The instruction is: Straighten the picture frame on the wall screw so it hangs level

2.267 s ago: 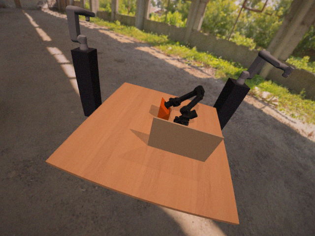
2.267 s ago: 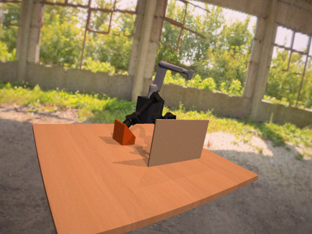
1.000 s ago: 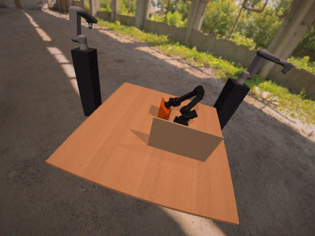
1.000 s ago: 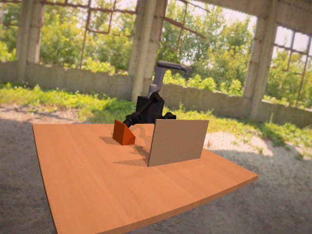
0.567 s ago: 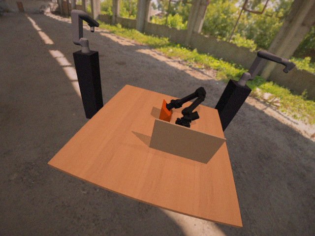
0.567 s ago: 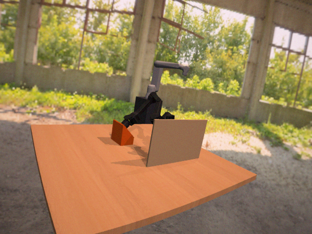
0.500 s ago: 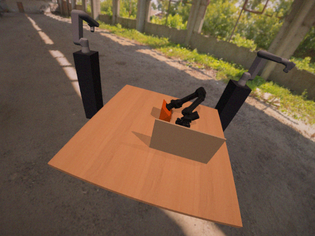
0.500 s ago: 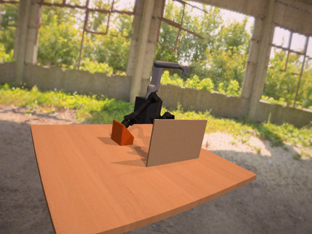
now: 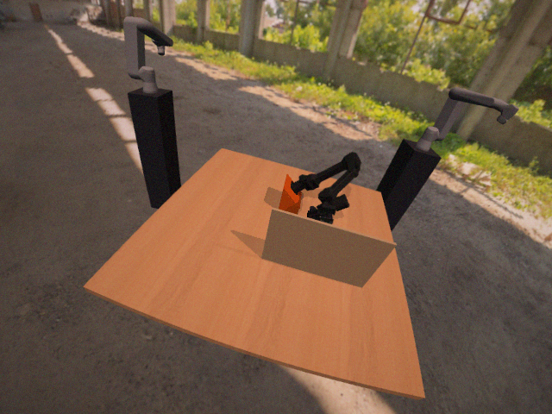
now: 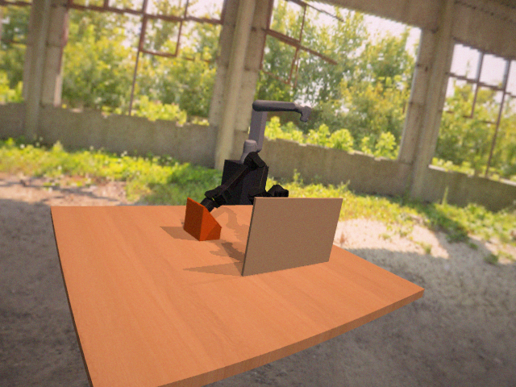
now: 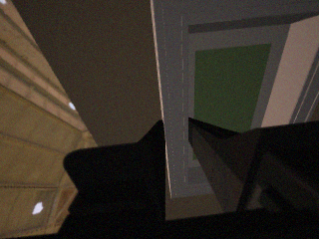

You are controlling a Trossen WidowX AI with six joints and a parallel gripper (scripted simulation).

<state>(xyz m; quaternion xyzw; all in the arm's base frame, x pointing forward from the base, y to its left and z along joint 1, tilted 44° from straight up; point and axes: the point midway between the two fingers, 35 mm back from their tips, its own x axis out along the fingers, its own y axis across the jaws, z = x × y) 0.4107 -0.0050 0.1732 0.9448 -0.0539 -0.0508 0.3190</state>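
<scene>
Now: the picture frame 50 mm below my gripper tip and 10 mm to the left of it. Round my gripper tip: wall panel: 60 mm below, 20 mm ahead, 10 mm to the left.
</scene>
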